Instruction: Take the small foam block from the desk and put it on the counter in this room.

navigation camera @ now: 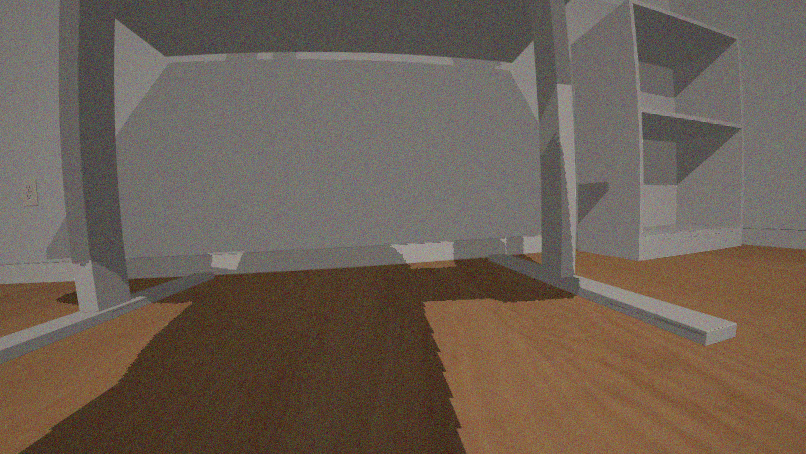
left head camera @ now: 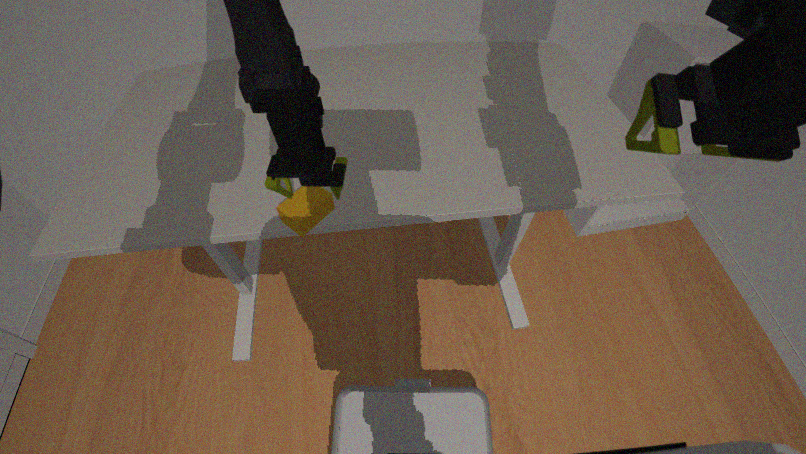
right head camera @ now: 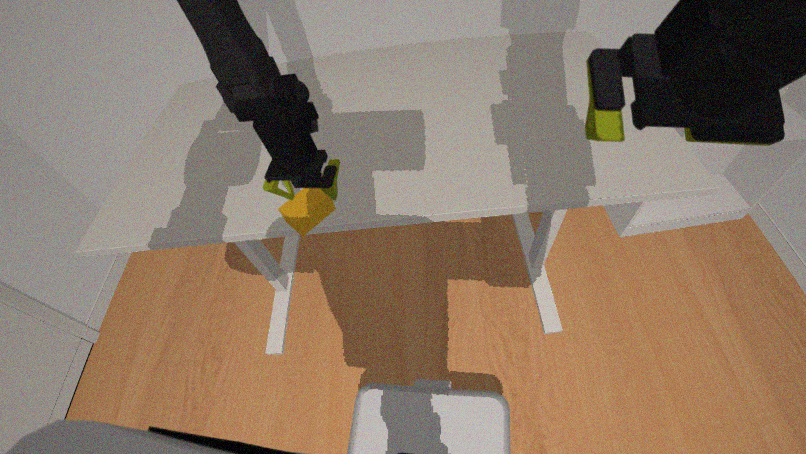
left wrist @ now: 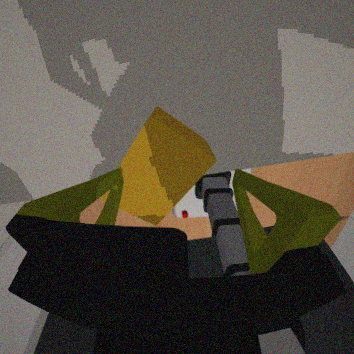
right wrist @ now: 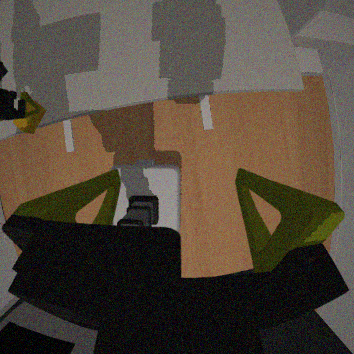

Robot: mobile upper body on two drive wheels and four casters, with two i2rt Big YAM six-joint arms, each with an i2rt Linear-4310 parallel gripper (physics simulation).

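Places are measured from the left arm's base along level axes (x ahead, y left, z up), in centimetres.
Pixels of known places: left gripper, fingertip midpoint: (left head camera: 315, 196) (right head camera: 314, 197) (left wrist: 177, 175) (right wrist: 27, 110); right gripper, fingertip midpoint: (left head camera: 665, 145) (right head camera: 637, 133) (right wrist: 177, 174).
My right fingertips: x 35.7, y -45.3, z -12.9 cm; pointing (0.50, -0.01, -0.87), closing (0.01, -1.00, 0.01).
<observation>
Behind a point stands the place of what it marks.
The small foam block (left head camera: 304, 209) {x 48.7, y 0.7, z -41.5 cm} (right head camera: 307, 212) {x 48.2, y -0.3, z -41.5 cm} (left wrist: 175, 150) {x 53.6, y -0.8, z -41.5 cm} (right wrist: 33, 117) {x 49.8, y -1.8, z -42.8 cm} is orange-yellow and angular, at the front edge of the pale desk (left head camera: 451, 188) {x 58.8, y -27.8, z -46.0 cm} (right head camera: 451, 188) {x 58.5, y -27.5, z -46.0 cm} (left wrist: 317, 95) {x 58.1, y -15.8, z -46.0 cm} (right wrist: 255, 60) {x 67.7, y -69.4, z -46.0 cm}, left of centre in the head views. My left gripper (left head camera: 314, 195) {x 51.6, y -0.9, z -41.2 cm} (right head camera: 314, 197) {x 51.6, y -0.9, z -41.2 cm} (left wrist: 177, 175) {x 51.6, y -0.9, z -41.2 cm} is open right at the block, with nothing gripped. In the left wrist view the block shows nearer the left-hand finger, overlapping its tip. My right gripper (left head camera: 690, 151) (right head camera: 648, 137) {x 35.7, y -45.3, z -12.9 cm} (right wrist: 177, 174) {x 35.7, y -45.3, z -12.9 cm} is open and empty, far to the right of the block. I cannot make out the counter.
The desk's legs (left head camera: 241, 332) (right head camera: 276, 327) (navigation camera: 558, 197) {x 93.3, y -65.3, z -115.6 cm} stand on the wood floor (left head camera: 620, 338) {x 55.3, y -121.9, z -141.0 cm} (navigation camera: 564, 383) {x 57.7, y -41.8, z -141.0 cm}. A white shelf unit (navigation camera: 606, 129) {x 126.2, y -112.6, z -84.4 cm} stands right of the desk in the navigation view. My base (left head camera: 454, 417) {x 21.7, y -36.1, z -115.0 cm} (right head camera: 473, 420) {x 22.1, y -36.6, z -115.0 cm} is in front of the desk. Walls rise behind it.
</observation>
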